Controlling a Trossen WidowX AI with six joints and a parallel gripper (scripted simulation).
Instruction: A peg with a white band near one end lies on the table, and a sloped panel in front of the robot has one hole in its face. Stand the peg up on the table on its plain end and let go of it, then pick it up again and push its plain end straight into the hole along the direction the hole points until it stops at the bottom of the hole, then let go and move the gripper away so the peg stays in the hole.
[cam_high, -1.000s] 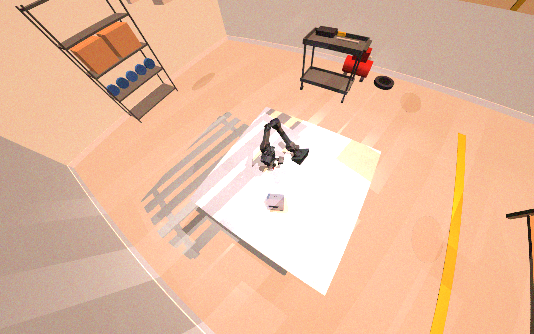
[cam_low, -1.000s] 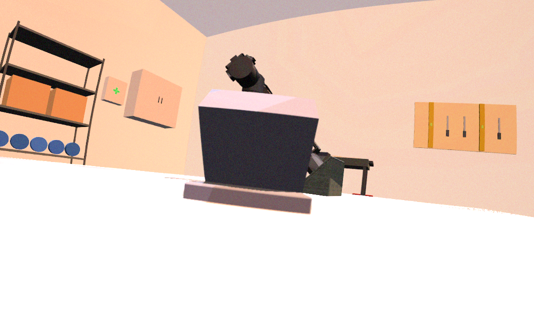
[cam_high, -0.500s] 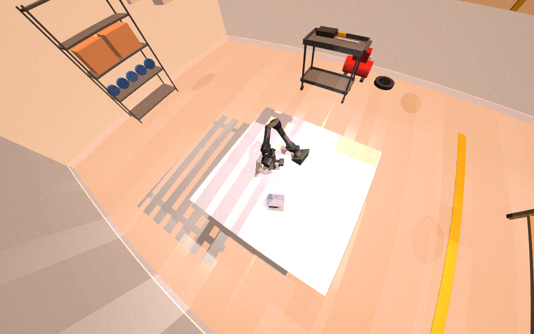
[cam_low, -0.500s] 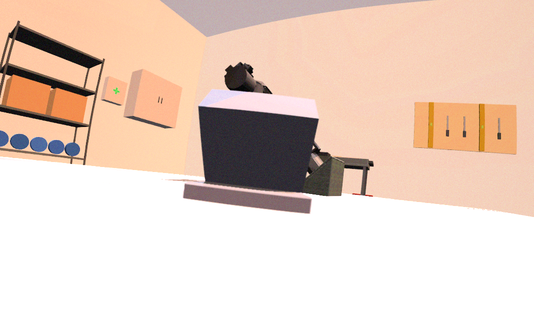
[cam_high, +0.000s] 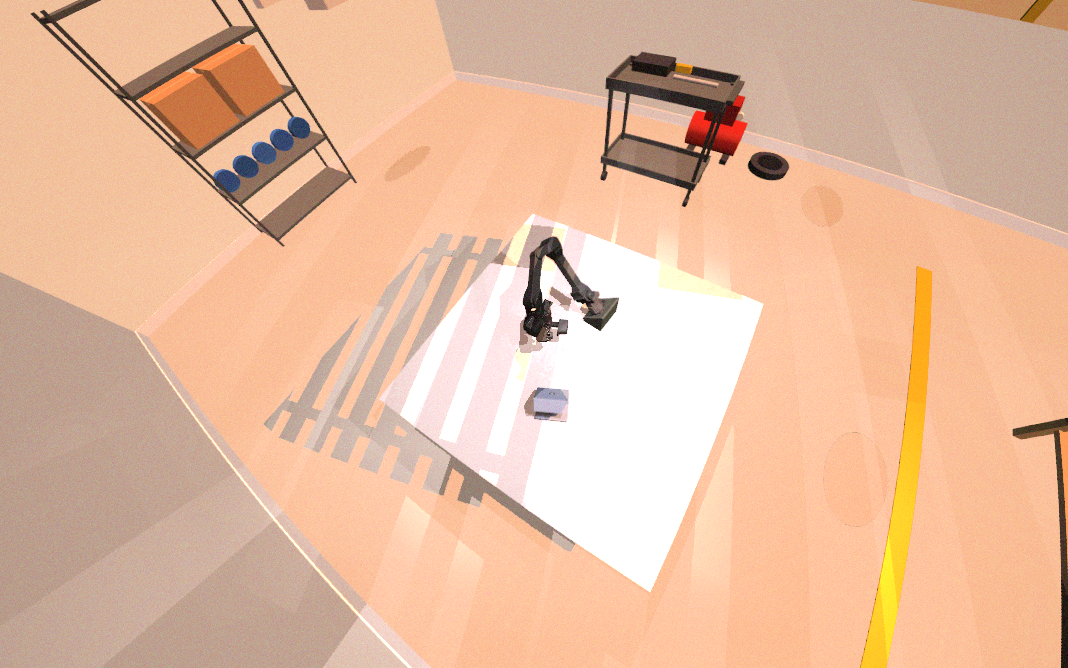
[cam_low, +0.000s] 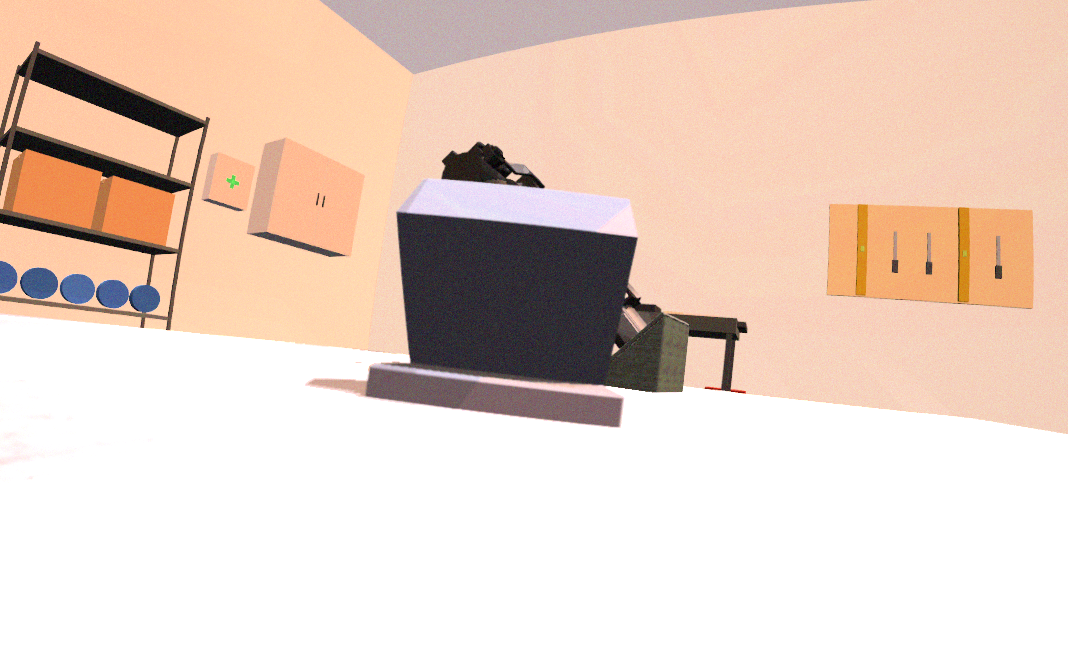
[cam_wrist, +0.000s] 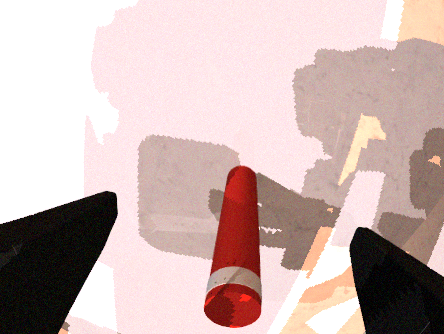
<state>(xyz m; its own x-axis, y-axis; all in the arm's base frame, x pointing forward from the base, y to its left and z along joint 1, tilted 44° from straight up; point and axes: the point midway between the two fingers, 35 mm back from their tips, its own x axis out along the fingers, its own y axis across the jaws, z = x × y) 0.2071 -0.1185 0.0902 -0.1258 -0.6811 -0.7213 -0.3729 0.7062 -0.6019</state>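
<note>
My gripper tip is now 260 mm short of the grey sloped panel, 180 mm to the right of it and 30 mm below it. The rest, counted from my gripper tip: red peg (20 mm above).
</note>
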